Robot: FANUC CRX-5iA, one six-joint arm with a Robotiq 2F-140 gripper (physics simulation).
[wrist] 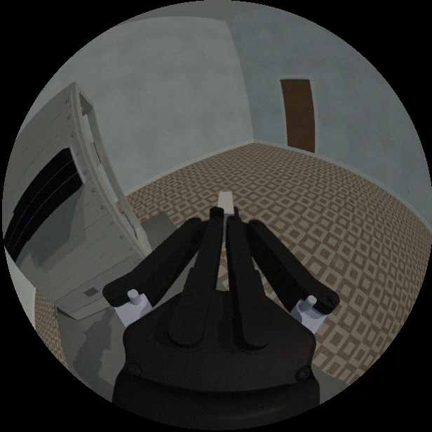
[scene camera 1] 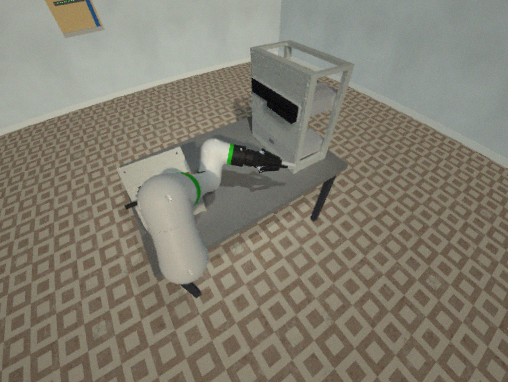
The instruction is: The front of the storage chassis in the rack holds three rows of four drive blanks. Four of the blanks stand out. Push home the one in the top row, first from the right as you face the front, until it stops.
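Frame: origin at the arm's base, x back, y up, z left, level; centimetres.
Seen in the pictures: gripper, fingertip midpoint: (scene camera 1: 294,166).
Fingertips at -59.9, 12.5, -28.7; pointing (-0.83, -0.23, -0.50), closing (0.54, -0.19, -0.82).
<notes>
Pixels of each thing's top centre, then the offset from my fingertips to it, as dx, dy, dz. "spot": a spot on its surface instead. Level surfaces: height alone.
- storage chassis, surface spot: (scene camera 1: 261,94) spot: -12.8, +10.0, +53.5
- grey table, surface height: dy -30.3
- rack's open side frame, surface spot: (scene camera 1: 338,110) spot: -44.3, +7.6, +19.6
The storage chassis (scene camera 1: 261,94) (wrist: 47,192) shows as a black band in the front of the grey rack (scene camera 1: 280,70) (wrist: 107,215). Thin lines divide its dark front in the wrist view, but single blanks and which ones stand out cannot be told. Something dark sticks out along its lower edge in the scene view. My gripper (scene camera 1: 284,165) (wrist: 224,201) is shut, with a pale block-like tip at the fingertips. It is low over the table, below the chassis and near the rack's lower right corner in the scene view. In the wrist view the rack stands left of the fingers, which point past its side.
The grey table (scene camera 1: 240,200) carries the rack and the arm. A pale plate (scene camera 1: 155,167) lies by the arm's base. The rack's open side frame (scene camera 1: 338,110) (wrist: 117,192) has upright posts. Patterned floor and walls with a brown door (wrist: 300,115) lie beyond.
</notes>
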